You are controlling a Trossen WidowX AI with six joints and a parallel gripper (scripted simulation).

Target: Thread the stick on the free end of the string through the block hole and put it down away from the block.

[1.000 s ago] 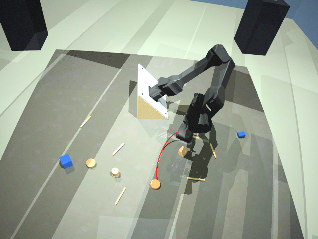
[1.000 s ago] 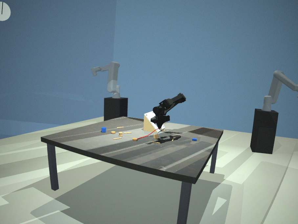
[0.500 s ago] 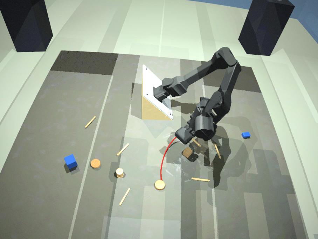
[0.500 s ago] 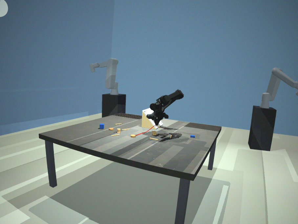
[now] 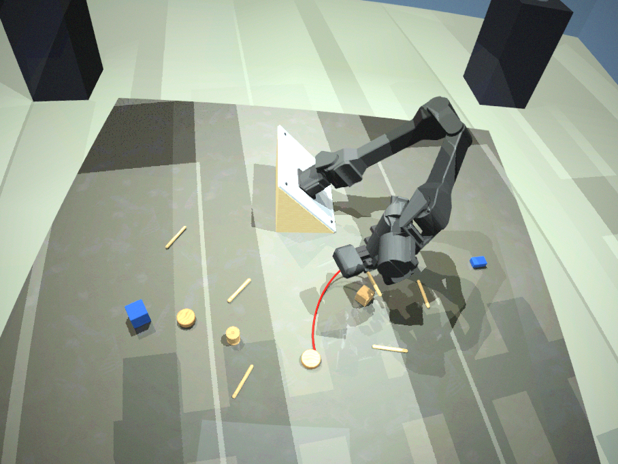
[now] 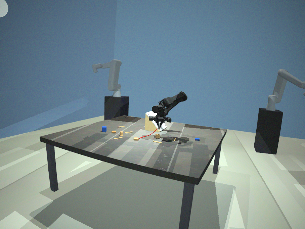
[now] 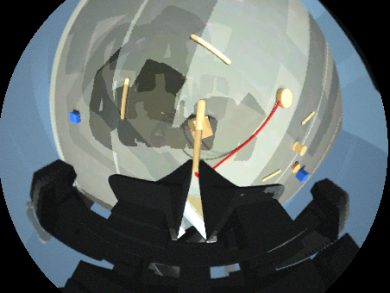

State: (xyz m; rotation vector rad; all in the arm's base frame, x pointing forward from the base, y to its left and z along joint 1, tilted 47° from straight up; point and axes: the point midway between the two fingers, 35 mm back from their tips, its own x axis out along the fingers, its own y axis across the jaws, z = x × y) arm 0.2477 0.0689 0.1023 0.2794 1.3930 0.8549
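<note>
Now: gripper tip 16 cm short of the wooden stick, 6 cm to the right of it and 7 cm above it. The rest, counted from my gripper tip: blue cube (7 cm ahead, 50 cm to the right, 5 cm below); then wooden block (3 cm ahead, 6 cm below); then short wooden cylinder (12 cm ahead, 29 cm to the right, 6 cm below).
</note>
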